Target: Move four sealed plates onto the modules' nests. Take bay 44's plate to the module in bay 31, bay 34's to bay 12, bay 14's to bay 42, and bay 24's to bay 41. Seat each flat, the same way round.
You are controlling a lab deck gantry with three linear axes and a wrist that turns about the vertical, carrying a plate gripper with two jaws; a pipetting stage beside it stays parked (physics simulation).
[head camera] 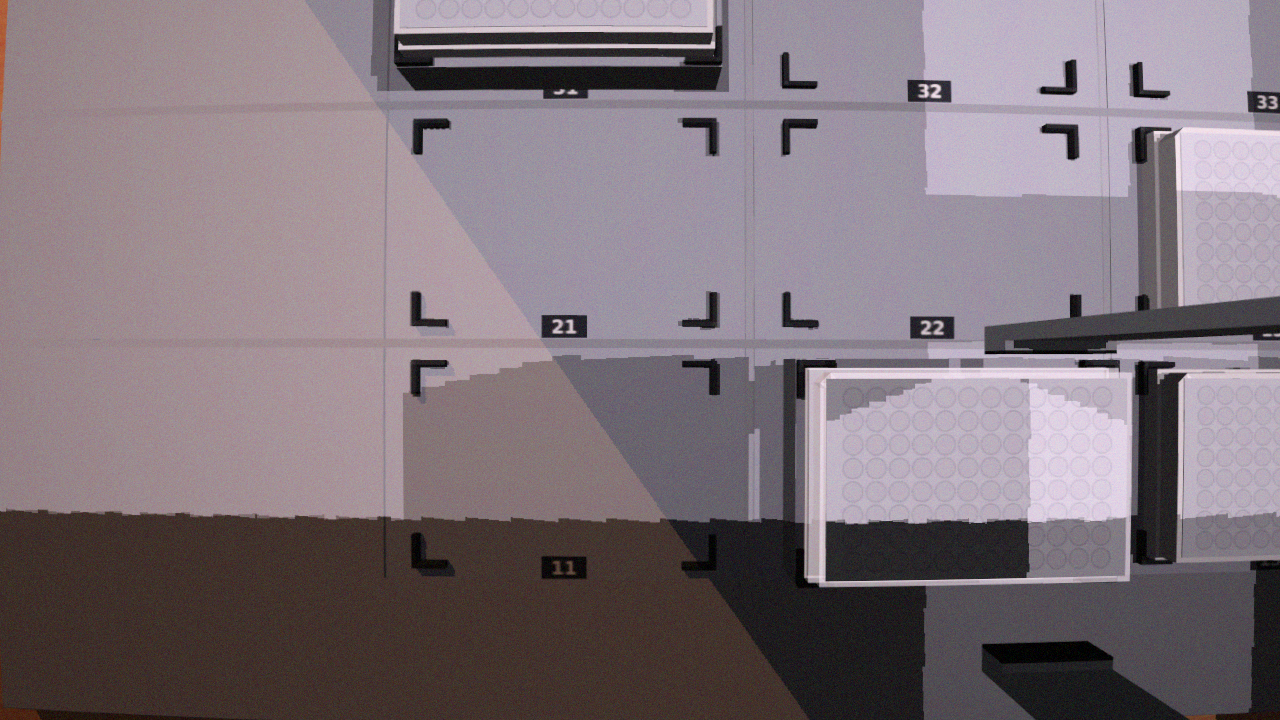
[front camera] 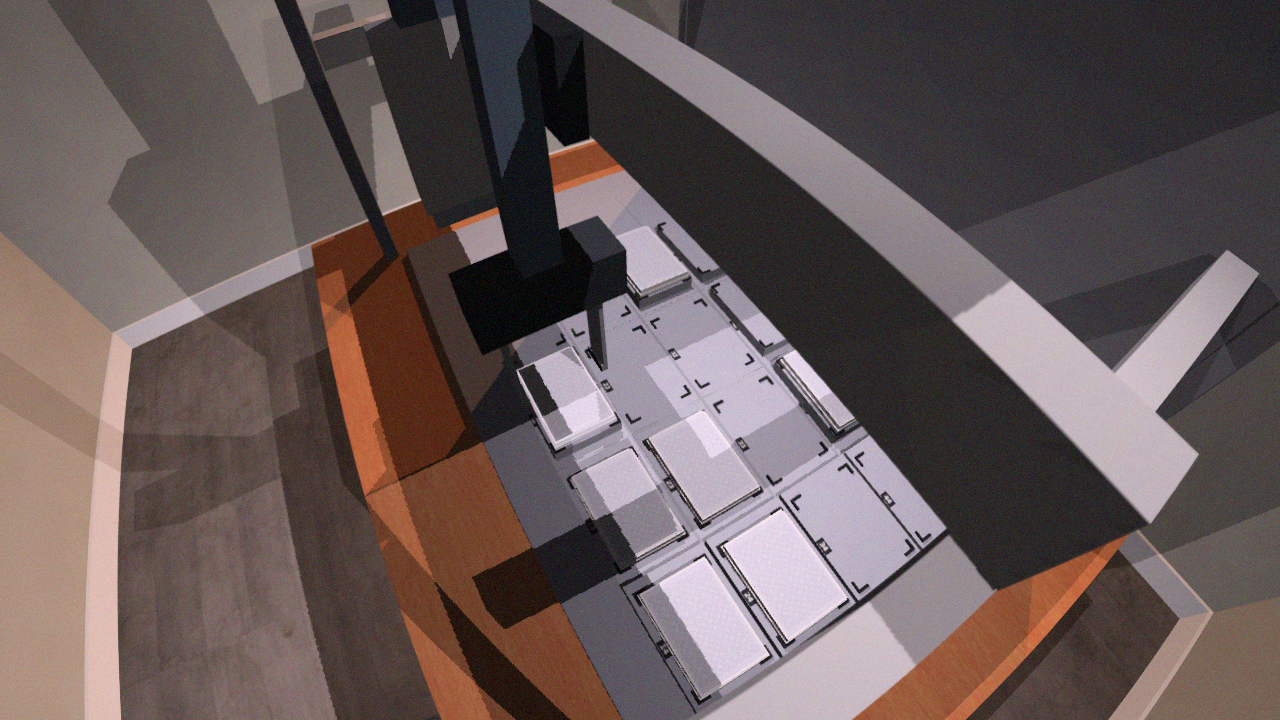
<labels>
my gripper: head camera; front camera
same spot on my gripper: [head camera: 1098, 334] = [front camera: 588, 327]
</labels>
